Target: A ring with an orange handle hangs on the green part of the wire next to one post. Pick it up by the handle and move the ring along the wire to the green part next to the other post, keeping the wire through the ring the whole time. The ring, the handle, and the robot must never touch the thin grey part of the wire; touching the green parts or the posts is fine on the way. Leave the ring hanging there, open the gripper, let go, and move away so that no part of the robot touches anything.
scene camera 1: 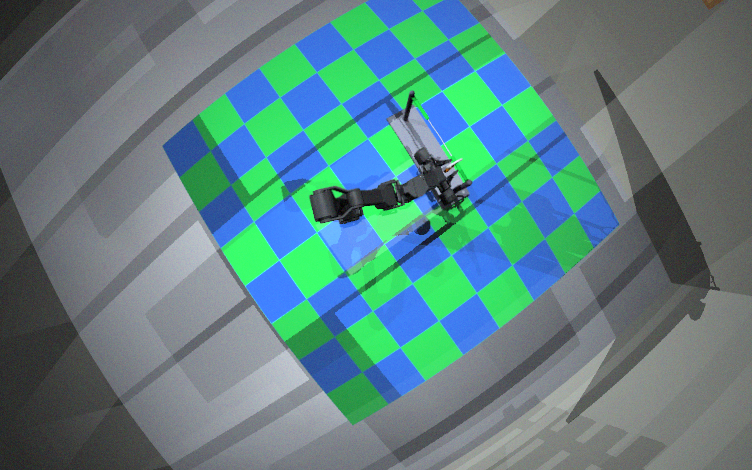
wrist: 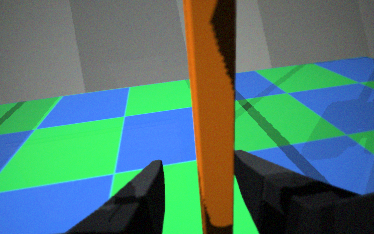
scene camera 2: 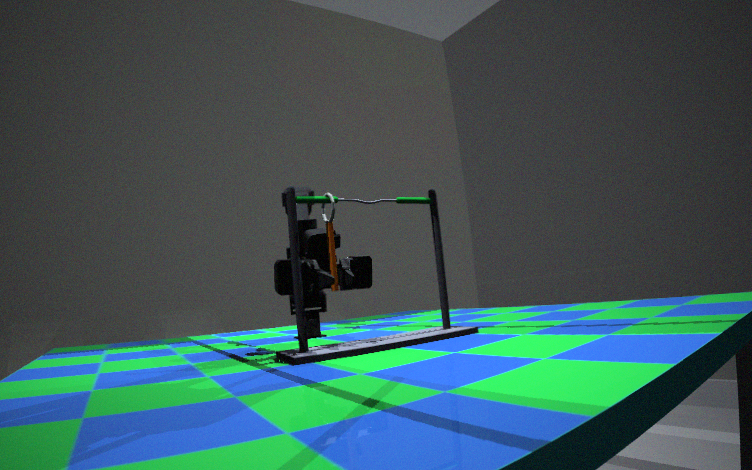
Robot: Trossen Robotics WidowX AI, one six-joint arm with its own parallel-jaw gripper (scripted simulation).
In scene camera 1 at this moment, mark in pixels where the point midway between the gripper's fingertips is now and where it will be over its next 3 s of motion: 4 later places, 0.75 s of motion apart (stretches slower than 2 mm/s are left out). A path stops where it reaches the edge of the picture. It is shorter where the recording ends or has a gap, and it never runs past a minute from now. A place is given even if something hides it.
The gripper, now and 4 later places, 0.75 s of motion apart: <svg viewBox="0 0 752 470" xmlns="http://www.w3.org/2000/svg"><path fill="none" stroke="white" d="M456 164L456 163L457 162L455 159L452 154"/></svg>
